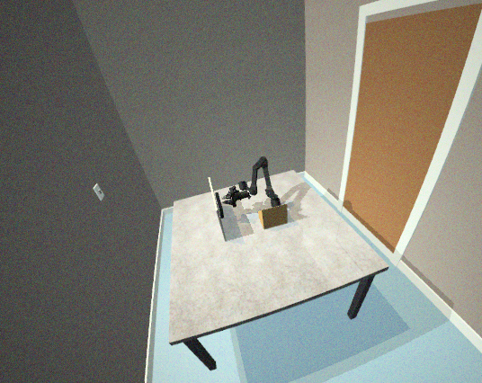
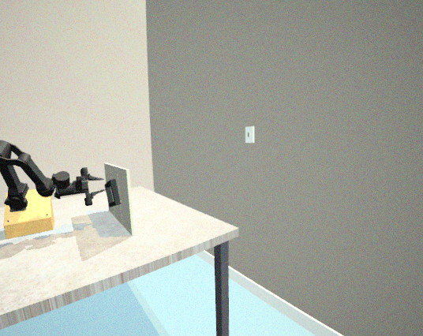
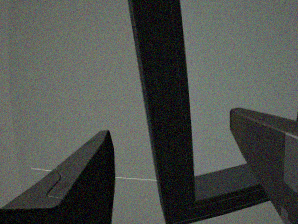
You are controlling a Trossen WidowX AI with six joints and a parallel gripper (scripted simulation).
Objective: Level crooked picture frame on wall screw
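The picture frame lies 4 cm ahead of my gripper tip, 2 cm to the right of it and 5 cm below it. Also, from my gripper tip: wall panel 5 cm ahead, 1 cm to the right, 6 cm below.
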